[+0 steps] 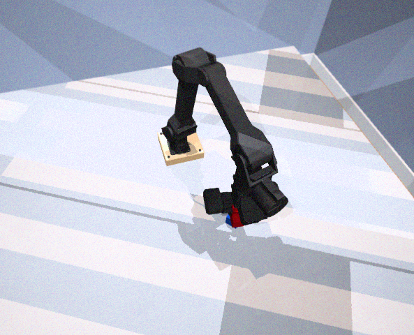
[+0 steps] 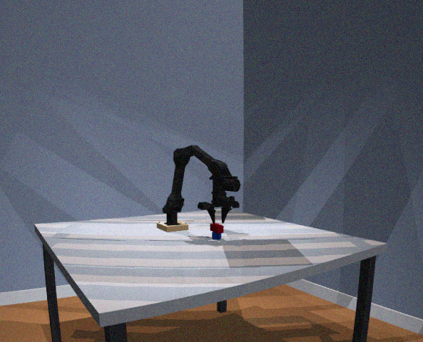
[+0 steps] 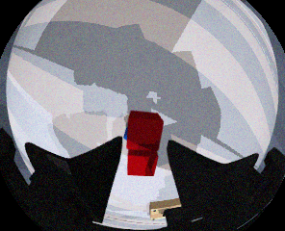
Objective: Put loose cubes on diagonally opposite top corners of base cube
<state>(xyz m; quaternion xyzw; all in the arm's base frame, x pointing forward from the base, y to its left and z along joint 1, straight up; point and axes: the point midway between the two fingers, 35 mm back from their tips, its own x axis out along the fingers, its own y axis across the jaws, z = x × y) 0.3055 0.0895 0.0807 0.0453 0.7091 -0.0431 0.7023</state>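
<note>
My gripper tip is now 40 mm past the red cube and 20 mm above it. Round my gripper tip: blue cube 60 mm below, 20 mm behind.
</note>
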